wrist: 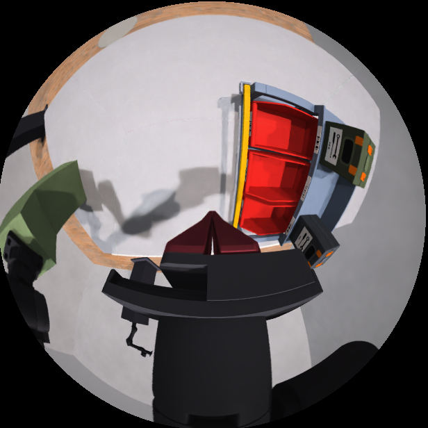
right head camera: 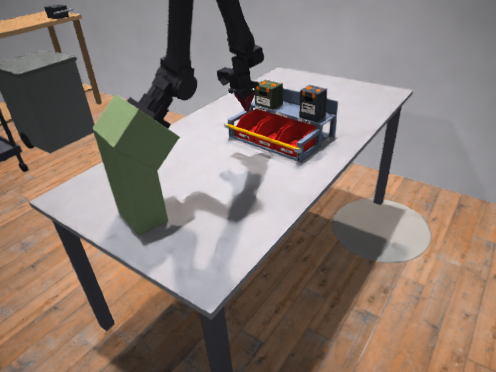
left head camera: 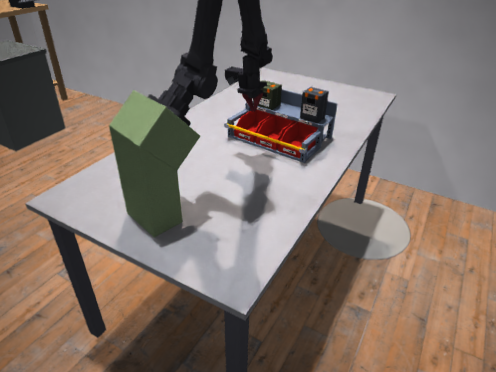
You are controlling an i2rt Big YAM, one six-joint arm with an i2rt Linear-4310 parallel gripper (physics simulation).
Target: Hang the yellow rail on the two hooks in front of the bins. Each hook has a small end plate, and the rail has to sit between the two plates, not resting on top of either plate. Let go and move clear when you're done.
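Places are measured from the arm's base along level axes (x ahead, y left, z up), in metres.
Pixels of known places: gripper, between the fingertips: (right head camera: 246, 111) (left head camera: 253, 111); arm's base, origin of its link: (right head camera: 147, 115) (left head camera: 167, 113).
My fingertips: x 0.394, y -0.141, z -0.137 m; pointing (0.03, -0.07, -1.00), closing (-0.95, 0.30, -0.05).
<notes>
Ahead of a thing's pixels: the offset from my fingertips to its top centre.
The yellow rail {0.027 m right, 0.063 m ahead, 0.130 m down} (left head camera: 265, 136) (right head camera: 262, 137) (wrist: 243, 157) lies lengthwise across the front of the blue-grey rack, before the three red bins {0.058 m right, 0.162 m ahead, 0.114 m down} (left head camera: 270, 127) (right head camera: 272, 126) (wrist: 282, 130). Its ends are at the rack's front corners, where the hooks are. In the wrist view a small grey-blue hook (wrist: 242, 86) shows at the rail's upper end. The end plates are too small to tell if the rail sits fully between them. My gripper (left head camera: 255, 110) (right head camera: 246, 110) (wrist: 212, 215) is shut and empty, held in the air above the table, apart from the rail.
A green box {0.021 m left, 0.289 m ahead, 0.004 m up} (left head camera: 271, 95) (right head camera: 269, 94) (wrist: 348, 151) and a dark box {0.199 m right, 0.217 m ahead, 0.029 m up} (left head camera: 314, 104) (right head camera: 313, 102) (wrist: 314, 240) stand on the rack's rear shelf. A tall green bent block (left head camera: 150, 175) (right head camera: 135, 175) (wrist: 45, 210) stands on the table, close to another dark arm part.
</notes>
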